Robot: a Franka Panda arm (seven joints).
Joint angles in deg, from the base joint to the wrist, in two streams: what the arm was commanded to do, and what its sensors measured. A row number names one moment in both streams.
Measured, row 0:
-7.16 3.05 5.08 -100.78 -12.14 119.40 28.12
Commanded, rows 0 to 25:
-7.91 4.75 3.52 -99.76 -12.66 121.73 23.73
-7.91 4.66 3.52 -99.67 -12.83 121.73 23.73
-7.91 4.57 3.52 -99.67 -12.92 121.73 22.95
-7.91 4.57 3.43 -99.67 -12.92 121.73 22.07
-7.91 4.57 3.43 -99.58 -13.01 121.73 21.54
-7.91 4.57 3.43 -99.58 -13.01 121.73 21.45
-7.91 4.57 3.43 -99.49 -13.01 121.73 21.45
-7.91 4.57 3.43 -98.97 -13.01 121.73 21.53
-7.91 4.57 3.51 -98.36 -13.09 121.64 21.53
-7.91 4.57 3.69 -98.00 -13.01 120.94 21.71
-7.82 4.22 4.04 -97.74 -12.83 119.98 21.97
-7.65 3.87 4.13 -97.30 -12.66 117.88 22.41
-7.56 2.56 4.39 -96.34 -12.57 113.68 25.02
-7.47 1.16 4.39 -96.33 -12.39 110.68 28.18
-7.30 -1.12 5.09 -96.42 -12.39 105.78 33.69
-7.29 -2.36 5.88 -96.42 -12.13 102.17 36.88
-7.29 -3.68 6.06 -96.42 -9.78 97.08 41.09
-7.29 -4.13 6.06 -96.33 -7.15 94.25 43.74
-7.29 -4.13 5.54 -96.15 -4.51 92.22 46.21
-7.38 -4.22 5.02 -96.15 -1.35 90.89 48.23
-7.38 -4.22 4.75 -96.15 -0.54 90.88 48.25
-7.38 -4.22 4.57 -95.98 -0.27 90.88 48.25
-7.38 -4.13 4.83 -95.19 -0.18 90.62 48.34
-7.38 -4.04 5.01 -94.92 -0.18 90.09 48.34
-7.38 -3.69 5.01 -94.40 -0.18 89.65 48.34
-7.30 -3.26 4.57 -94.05 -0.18 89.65 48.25
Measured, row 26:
-7.21 -4.18 4.69 -95.94 -0.97 91.61 47.17
